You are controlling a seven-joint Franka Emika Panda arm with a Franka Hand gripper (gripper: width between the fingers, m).
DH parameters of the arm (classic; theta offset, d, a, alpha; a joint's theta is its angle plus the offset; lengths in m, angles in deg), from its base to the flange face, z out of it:
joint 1: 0 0.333 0 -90
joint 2: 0 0 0 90
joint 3: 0 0.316 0.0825 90
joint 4: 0 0 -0.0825 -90
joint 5: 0 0.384 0 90
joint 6: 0 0 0.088 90
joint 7: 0 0.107 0 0
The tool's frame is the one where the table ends.
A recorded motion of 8 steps. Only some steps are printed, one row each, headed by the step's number.
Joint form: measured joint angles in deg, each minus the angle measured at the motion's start. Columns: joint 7, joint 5, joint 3, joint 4, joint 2, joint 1, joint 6.
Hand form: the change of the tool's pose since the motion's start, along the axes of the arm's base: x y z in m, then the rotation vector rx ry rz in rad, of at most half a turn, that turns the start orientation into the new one. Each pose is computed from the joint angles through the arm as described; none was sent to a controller.
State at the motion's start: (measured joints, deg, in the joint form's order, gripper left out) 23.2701 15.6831 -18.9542 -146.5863 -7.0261 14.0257 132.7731
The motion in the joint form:
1: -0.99 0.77 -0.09 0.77 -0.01 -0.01 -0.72
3: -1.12 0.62 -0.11 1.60 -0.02 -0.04 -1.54
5: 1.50 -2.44 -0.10 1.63 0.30 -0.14 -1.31
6: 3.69 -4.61 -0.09 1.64 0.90 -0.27 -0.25
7: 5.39 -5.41 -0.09 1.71 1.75 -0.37 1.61
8: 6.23 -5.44 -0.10 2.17 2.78 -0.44 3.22
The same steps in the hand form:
1: 0.0034 -0.0005 0.0044 0.0129 -0.0065 0.0069
3: 0.0068 -0.0008 0.0091 0.0144 -0.0082 0.0128
5: 0.0070 -0.0029 0.0071 -0.0274 0.0055 0.0062
6: 0.0085 -0.0054 0.0040 -0.0627 0.0070 -0.0080
7: 0.0120 -0.0078 0.0006 -0.0851 -0.0046 -0.0337
8: 0.0172 -0.0100 -0.0018 -0.0975 -0.0192 -0.0539

